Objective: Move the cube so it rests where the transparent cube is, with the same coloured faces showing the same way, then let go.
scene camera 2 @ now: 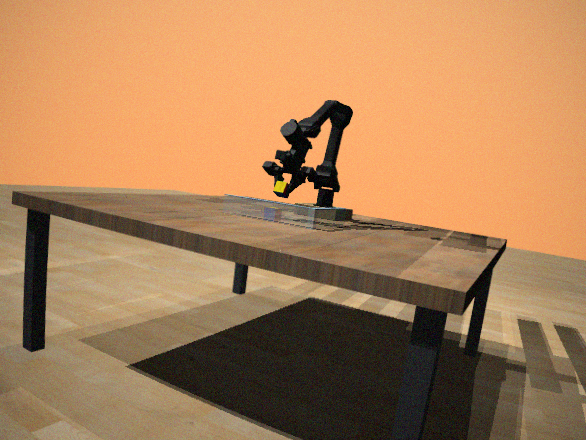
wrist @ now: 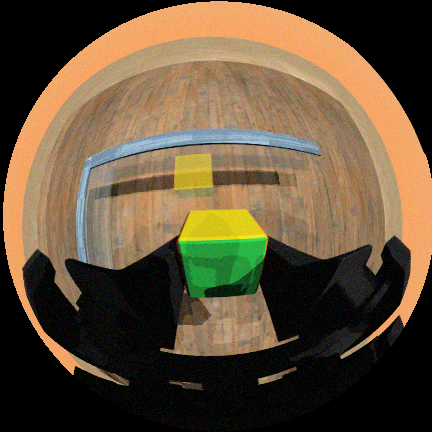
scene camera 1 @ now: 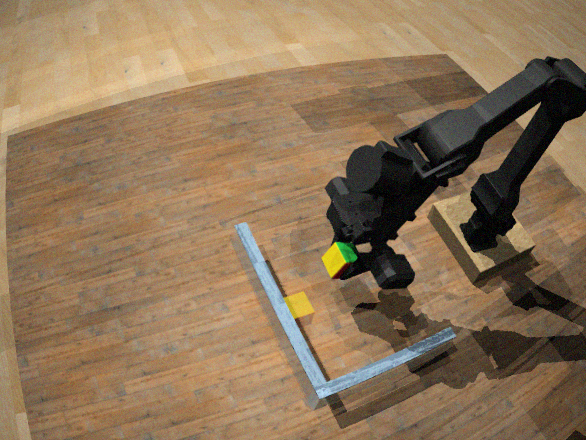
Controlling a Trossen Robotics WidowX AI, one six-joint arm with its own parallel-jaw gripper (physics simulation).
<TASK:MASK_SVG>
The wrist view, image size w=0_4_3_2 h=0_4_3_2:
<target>my gripper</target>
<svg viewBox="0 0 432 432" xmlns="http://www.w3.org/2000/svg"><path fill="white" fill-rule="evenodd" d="M22 266L25 294L43 331L78 358L128 380L128 386L74 366L73 375L116 406L158 423L192 430L234 431L279 423L309 412L348 389L378 362L404 327L399 314L365 345L343 358L340 354L368 337L399 306L410 275L410 249L393 235L384 244L382 264L374 274L365 265L372 250L370 244L321 259L266 235L259 285L278 342L296 335L298 338L257 351L214 356L160 350L174 349L184 289L176 246L178 235L121 269L66 258L65 267L81 291L75 302L78 311L54 282L55 269L45 254L36 249ZM169 379L215 383L216 390L183 388L182 385L169 383ZM296 367L296 370L283 374L279 379L258 384L257 378Z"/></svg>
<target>cube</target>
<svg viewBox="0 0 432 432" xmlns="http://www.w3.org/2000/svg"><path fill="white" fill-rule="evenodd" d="M190 210L176 239L177 252L187 295L190 297L223 297L255 293L259 284L268 237L246 209Z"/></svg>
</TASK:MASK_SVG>
